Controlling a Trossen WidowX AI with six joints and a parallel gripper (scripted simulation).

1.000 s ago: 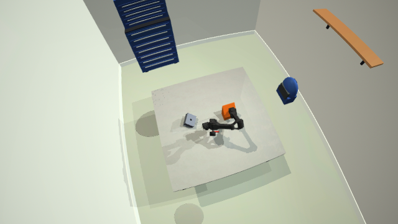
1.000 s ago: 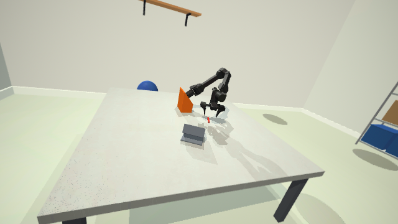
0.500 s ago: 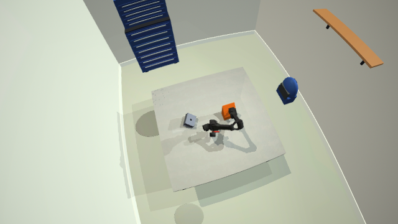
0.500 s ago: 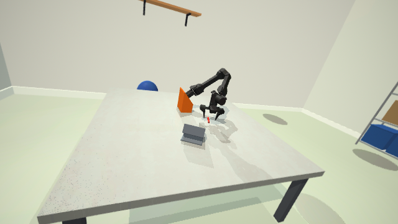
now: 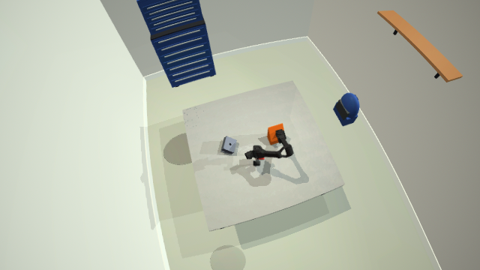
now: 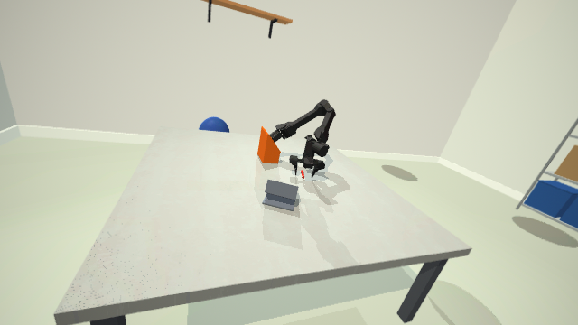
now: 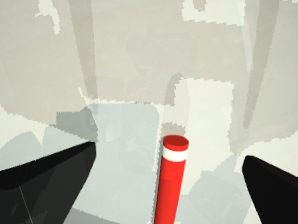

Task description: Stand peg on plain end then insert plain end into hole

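My gripper tip is now 10 mm past the red peg. From my gripper tip the other things lie so: grey sloped panel (210 mm ahead, 190 mm to the right, 40 mm above).
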